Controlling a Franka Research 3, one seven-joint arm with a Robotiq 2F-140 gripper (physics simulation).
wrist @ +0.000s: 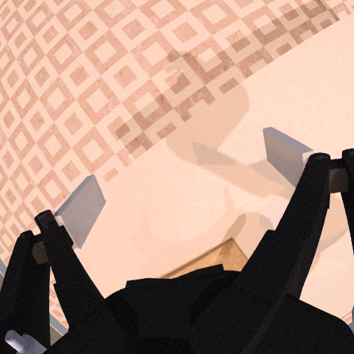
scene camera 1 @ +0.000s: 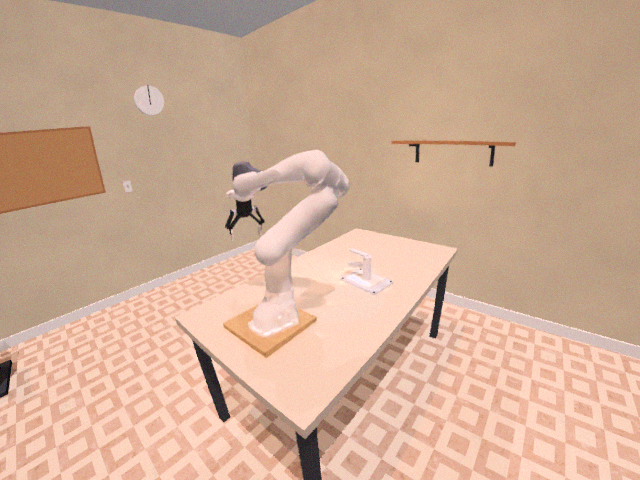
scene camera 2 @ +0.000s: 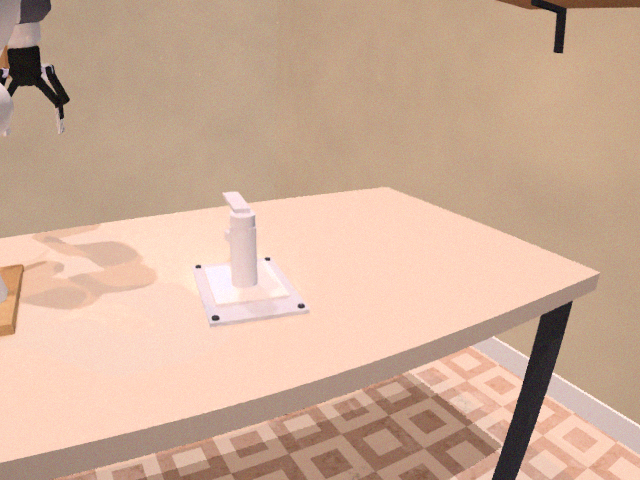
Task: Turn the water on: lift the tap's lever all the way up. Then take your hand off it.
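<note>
The white tap stands upright on a white base plate on the table. Its flat lever sits on top, above the spout, its free end tilted a little upward; the exact angle is hard to tell. The spout points the same way as the lever. My gripper is open and empty, fingers pointing down. It hangs high and well away from the tap, on the lever's free-end side, touching nothing. The tap does not show in the wrist view.
The arm's base stands on a wooden board on the table. A wall shelf is mounted beyond and above the table. The arm's shadow falls on the table between board and tap.
</note>
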